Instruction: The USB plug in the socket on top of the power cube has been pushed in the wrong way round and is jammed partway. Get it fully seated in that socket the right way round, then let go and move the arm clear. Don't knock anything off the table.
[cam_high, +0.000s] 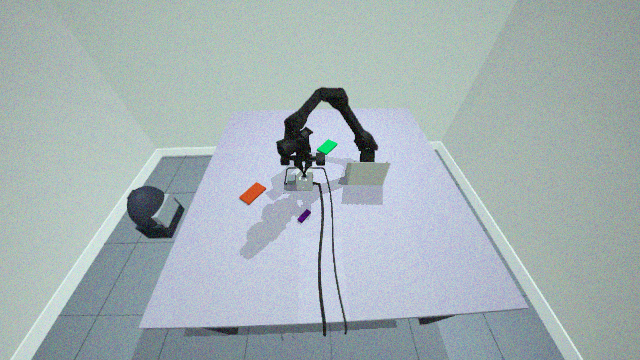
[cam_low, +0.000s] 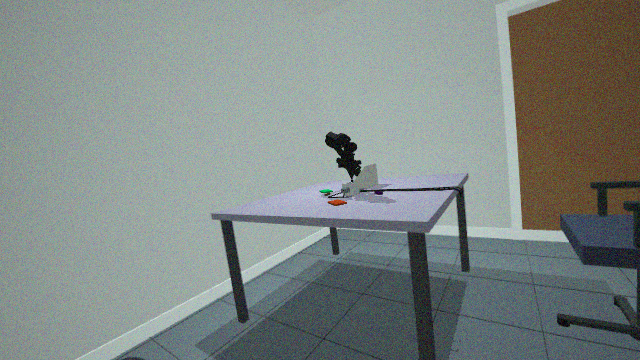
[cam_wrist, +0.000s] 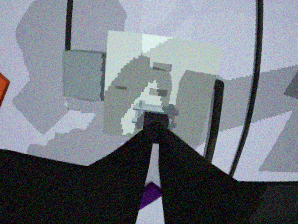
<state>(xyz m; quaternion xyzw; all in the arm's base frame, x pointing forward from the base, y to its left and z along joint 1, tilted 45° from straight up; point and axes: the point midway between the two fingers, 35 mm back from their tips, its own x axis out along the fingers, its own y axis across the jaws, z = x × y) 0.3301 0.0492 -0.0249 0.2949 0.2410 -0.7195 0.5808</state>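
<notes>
My gripper tip is now 2 cm above the dark USB plug. Also, from my gripper tip: purple block 17 cm to the left, 10 cm below, 2 cm ahead; then socket plate 4 cm below; then brown piece 20 cm to the right, 10 cm below, 3 cm behind.
</notes>
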